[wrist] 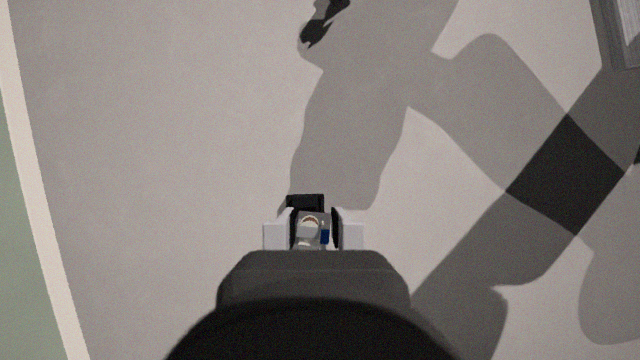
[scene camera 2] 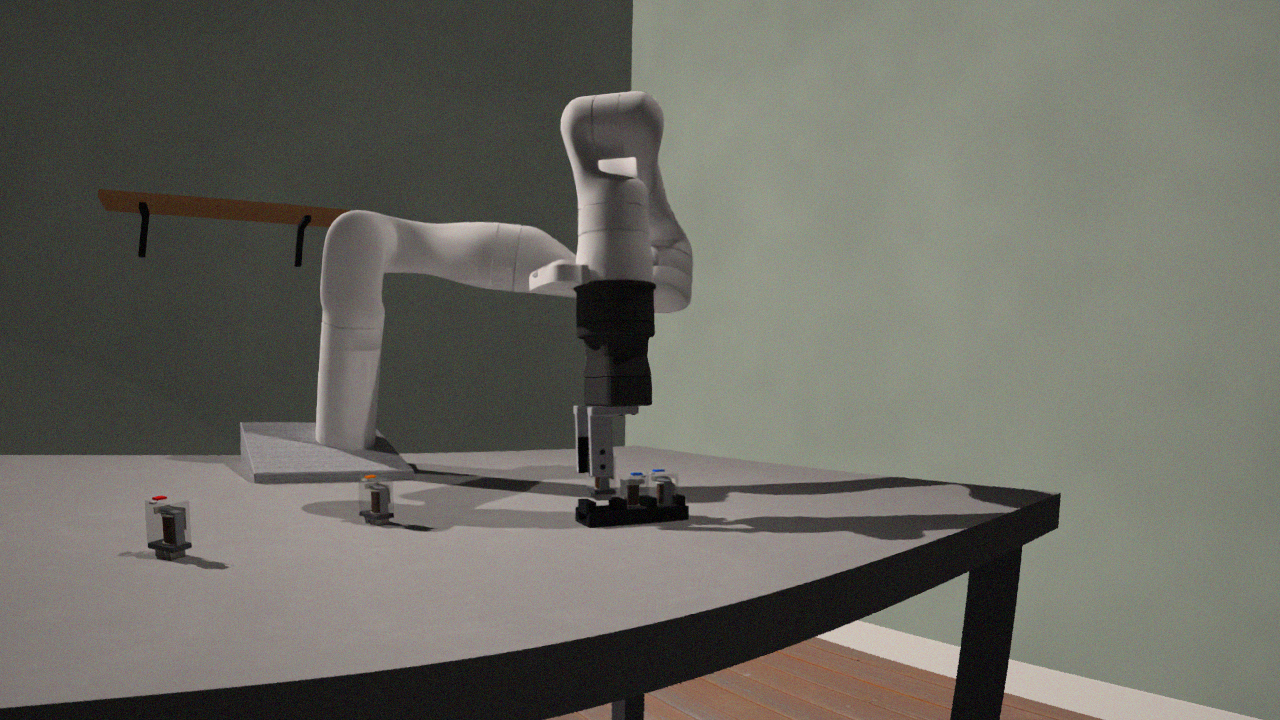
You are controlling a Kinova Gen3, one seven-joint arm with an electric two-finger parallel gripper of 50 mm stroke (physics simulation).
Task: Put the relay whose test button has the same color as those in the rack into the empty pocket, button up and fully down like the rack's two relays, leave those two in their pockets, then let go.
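Frame: origin at the arm's base, x right, y back, z down, level; centimetres.
Where they show: gripper, fingertip midpoint: (wrist: 314,220) (scene camera 2: 594,474); arm's base, origin of the base link: (scene camera 2: 345,439).
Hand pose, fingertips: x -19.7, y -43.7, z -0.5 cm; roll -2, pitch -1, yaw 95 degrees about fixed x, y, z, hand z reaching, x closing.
Note:
Things, the pixels of their top centre, and the offset from my fingertips. Level surfaces: height alone.
- clear relay, middle of its top: (wrist: 313,236) (scene camera 2: 601,454) dx -0.7, dy -0.1, dz -1.9 cm
- black rack, middle of its top: (wrist: 306,255) (scene camera 2: 632,497) dx -3.6, dy -1.1, dz +2.4 cm
- orange-button relay, middle of its top: (scene camera 2: 375,477) dx +20.7, dy +4.0, dz +0.3 cm
- table, its level: dz +4.7 cm
- red-button relay, middle of its top: (scene camera 2: 166,498) dx +38.8, dy -7.2, dz +0.3 cm
My gripper (scene camera 2: 592,474) (wrist: 314,220) is shut on a clear relay (scene camera 2: 605,485) (wrist: 308,231) with a blue test button, seen on its top in the wrist view. It holds the relay about upright, its dark base low over the left part of the black rack (scene camera 2: 631,514) (wrist: 305,202) in the scene view, where the empty pocket is. Whether its underside touches the rack is too small to tell. Two blue-button relays, one in the middle (scene camera 2: 633,490) and one at the right (scene camera 2: 663,491), stand in the rack, close to the held one. In the wrist view most of the rack is hidden.
An orange-button relay (scene camera 2: 376,501) stands on the table (scene camera 2: 429,608) left of the rack in the scene view. A red-button relay (scene camera 2: 168,530) stands farther left and nearer the front. The arm's base plate (scene camera 2: 313,463) is at the back left. Arm shadows cross the table.

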